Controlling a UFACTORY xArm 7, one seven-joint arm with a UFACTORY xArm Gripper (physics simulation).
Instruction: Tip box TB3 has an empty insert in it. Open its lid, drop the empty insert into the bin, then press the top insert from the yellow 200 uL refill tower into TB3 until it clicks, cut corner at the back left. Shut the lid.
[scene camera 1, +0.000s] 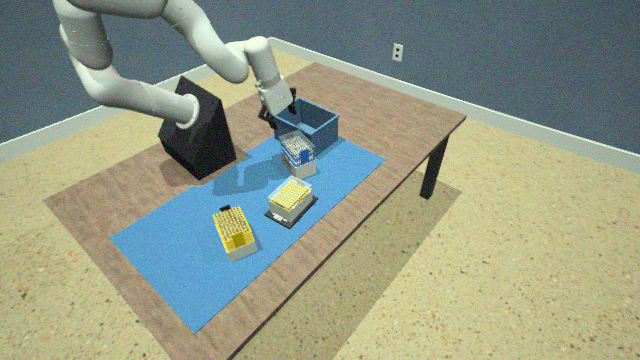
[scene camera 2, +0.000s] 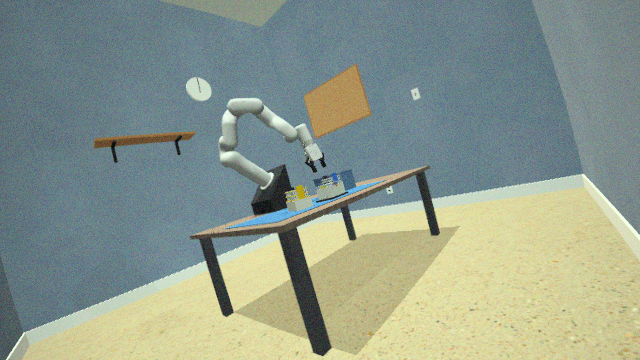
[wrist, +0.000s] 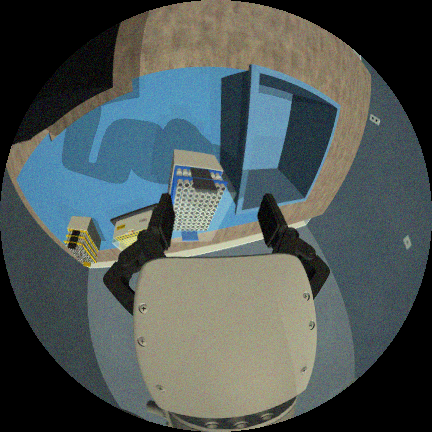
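Note:
My gripper (scene camera 1: 283, 120) (scene camera 2: 319, 168) (wrist: 217, 203) is open and empty, high beside the bin and above the blue tower. The tip box (scene camera 1: 291, 202) (scene camera 2: 331, 191) (wrist: 131, 227), at the middle of the mat, has a yellow insert under a clear lid that looks shut; its label is too small to read now. The yellow refill tower (scene camera 1: 236, 235) (scene camera 2: 299, 201) (wrist: 82, 240) stands left of the box in scene camera 1, with its stacked inserts in place. The blue bin (scene camera 1: 327, 137) (scene camera 2: 347, 179) (wrist: 243, 150) stands at the far end; part of its inside is hidden.
A blue refill tower (scene camera 1: 300, 155) (wrist: 200, 202) with a clear cover around its top stands between bin and tip box, close to the bin. The tip box sits on a dark base (scene camera 1: 311, 202). The black arm mount (scene camera 1: 205, 135) (scene camera 2: 272, 192) stands at the table's back edge.

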